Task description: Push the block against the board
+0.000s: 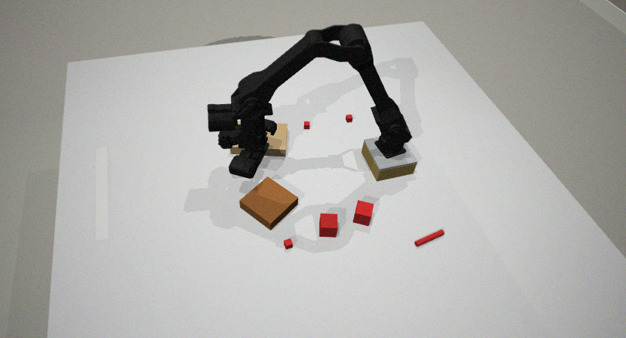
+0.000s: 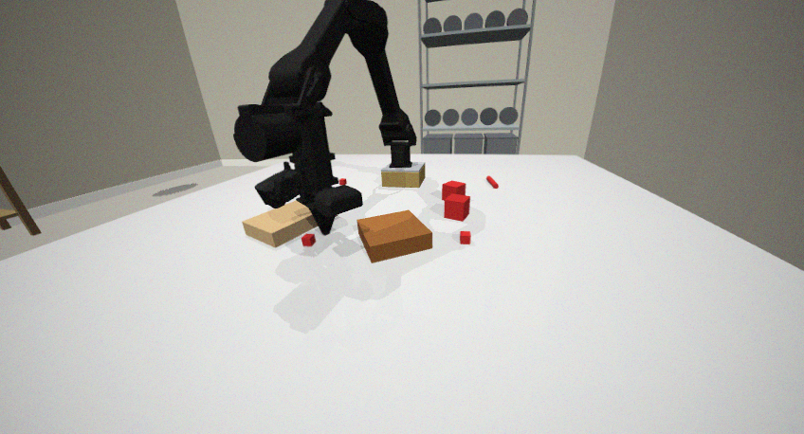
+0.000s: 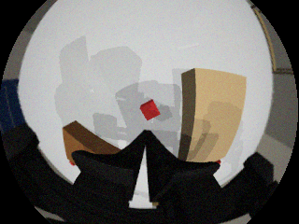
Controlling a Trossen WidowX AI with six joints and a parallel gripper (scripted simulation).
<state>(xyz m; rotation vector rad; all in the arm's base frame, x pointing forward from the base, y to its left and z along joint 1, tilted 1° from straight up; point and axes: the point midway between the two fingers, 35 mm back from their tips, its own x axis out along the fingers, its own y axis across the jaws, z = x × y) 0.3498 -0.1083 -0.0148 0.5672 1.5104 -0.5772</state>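
Now: the square brown block 130 mm to the left of my gripper tip, 10 mm ahead of it and 10 mm above it. The rest, counted from my gripper tip: red stick 370 mm to the left, 300 mm behind; tan board 90 mm to the right, 50 mm behind, 10 mm above.
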